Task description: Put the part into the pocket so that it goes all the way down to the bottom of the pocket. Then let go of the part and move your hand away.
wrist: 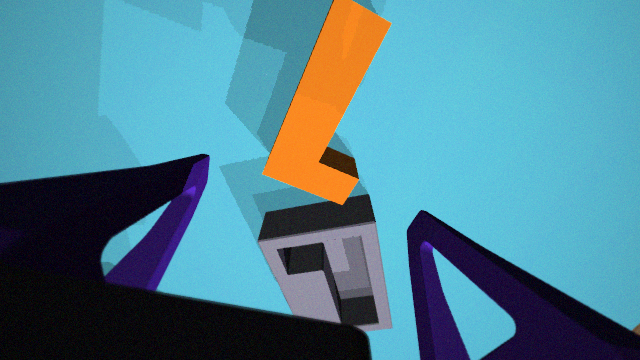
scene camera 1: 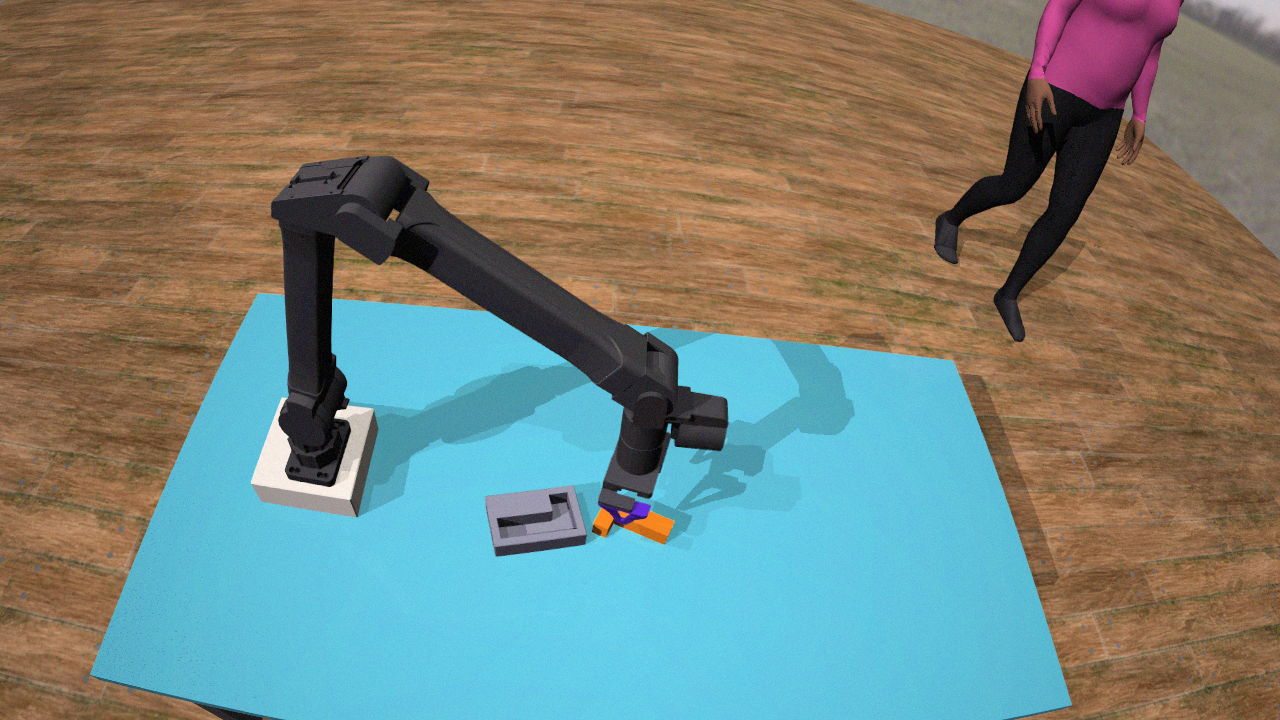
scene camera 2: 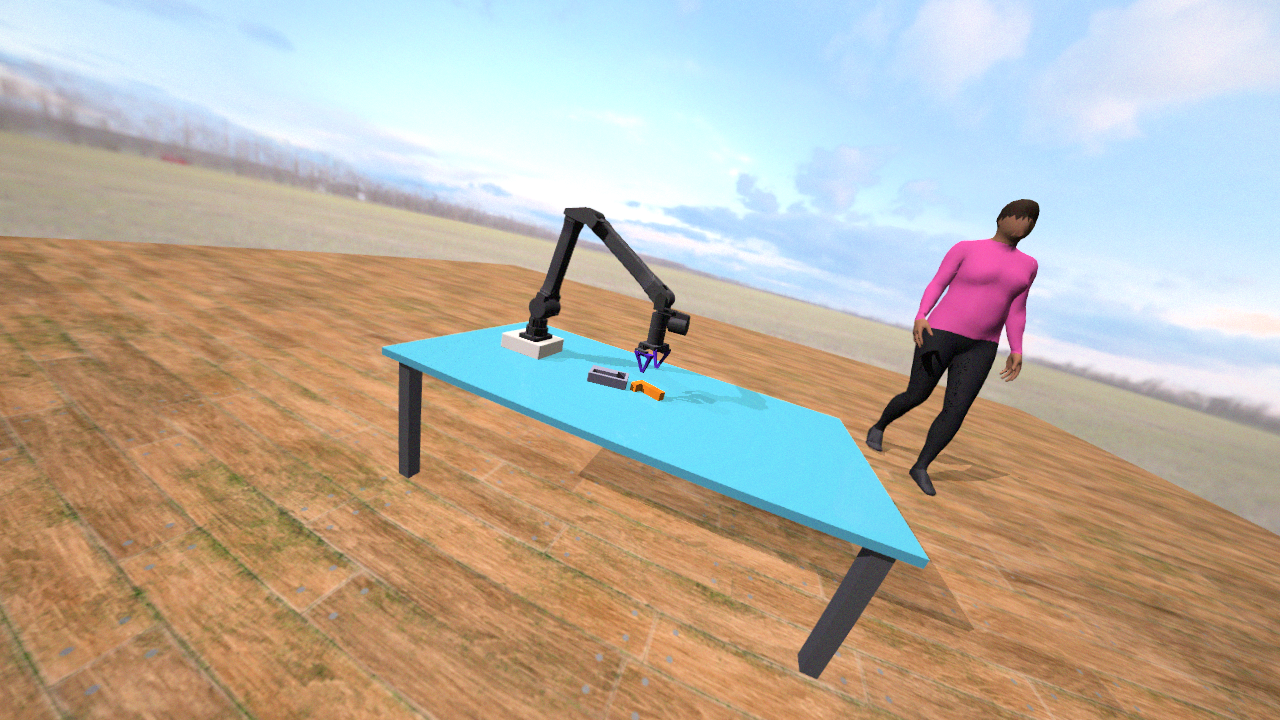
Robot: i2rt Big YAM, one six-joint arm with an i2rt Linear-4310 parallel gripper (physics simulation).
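Seen in the pictures: gripper, fingertip midpoint: point(wrist: 317, 195) point(scene camera 1: 630, 496) point(scene camera 2: 649, 370); arm's base, link origin: point(scene camera 1: 319, 452) point(scene camera 2: 535, 337).
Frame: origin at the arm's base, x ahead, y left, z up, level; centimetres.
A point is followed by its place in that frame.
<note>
The orange L-shaped part point(scene camera 1: 651, 526) {x 53.6, y -3.8, z -2.7 cm} point(scene camera 2: 650, 391) {x 52.3, y -3.9, z -3.8 cm} point(wrist: 320, 90) {x 52.6, y -2.1, z -2.7 cm} lies flat on the table, its short leg near one end of the grey block point(scene camera 1: 537, 544) {x 36.7, y -8.7, z -3.1 cm} point(scene camera 2: 606, 380) {x 37.0, y -8.5, z -3.6 cm} point(wrist: 310, 295) {x 35.1, y -2.2, z -2.1 cm}. The block has an L-shaped pocket in its top, and the pocket holds no part. My gripper point(scene camera 1: 624, 516) {x 49.5, y -2.2, z 3.0 cm} point(scene camera 2: 650, 368) {x 49.5, y -2.2, z 3.0 cm} point(wrist: 317, 195) {x 49.5, y -2.2, z 3.0 cm} is open and empty, pointing down above the table. In the wrist view the part's corner and short leg show between the two purple fingers, lower than the tips. In scene camera 1 the fingers hide a stretch of the part near its corner.
The arm stands on a white base block point(scene camera 1: 308, 504) {x -0.7, y -7.7, z -3.8 cm} point(scene camera 2: 531, 345) {x 3.8, y -7.6, z -1.0 cm} at the left of the blue table point(scene camera 1: 805, 608) {x 78.6, y -16.2, z -5.7 cm} point(scene camera 2: 716, 456) {x 79.9, y -27.8, z -5.7 cm}. A person in a pink top point(scene camera 1: 1105, 53) point(scene camera 2: 980, 291) stands on the wooden floor beyond the table's far right side.
</note>
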